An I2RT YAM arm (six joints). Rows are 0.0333 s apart.
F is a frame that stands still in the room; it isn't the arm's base.
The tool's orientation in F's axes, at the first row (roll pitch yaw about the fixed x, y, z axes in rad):
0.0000 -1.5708 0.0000
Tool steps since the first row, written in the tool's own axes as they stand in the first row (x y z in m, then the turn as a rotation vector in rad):
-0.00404 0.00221 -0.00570 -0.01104 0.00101 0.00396
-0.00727 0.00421 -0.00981 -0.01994 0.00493 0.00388
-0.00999 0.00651 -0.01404 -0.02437 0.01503 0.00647
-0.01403 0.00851 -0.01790 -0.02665 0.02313 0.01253
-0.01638 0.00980 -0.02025 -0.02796 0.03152 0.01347
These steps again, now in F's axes. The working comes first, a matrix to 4 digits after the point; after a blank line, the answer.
The tool's axes in the first row as the columns of a matrix, in F's axes (used below as rounded here):
0.0000 0.0000 -1.0000
0.0000 1.0000 0.0000
1.0000 0.0000 0.0000

0.00570 0.00221 -0.00404 -0.00396 0.00101 -0.01104
0.00981 0.00421 -0.00727 -0.00388 0.00493 -0.01994
0.01404 0.00651 -0.00999 -0.00647 0.01503 -0.02437
0.01790 0.00851 -0.01403 -0.01253 0.02313 -0.02665
0.02025 0.00980 -0.01638 -0.01347 0.03152 -0.02796

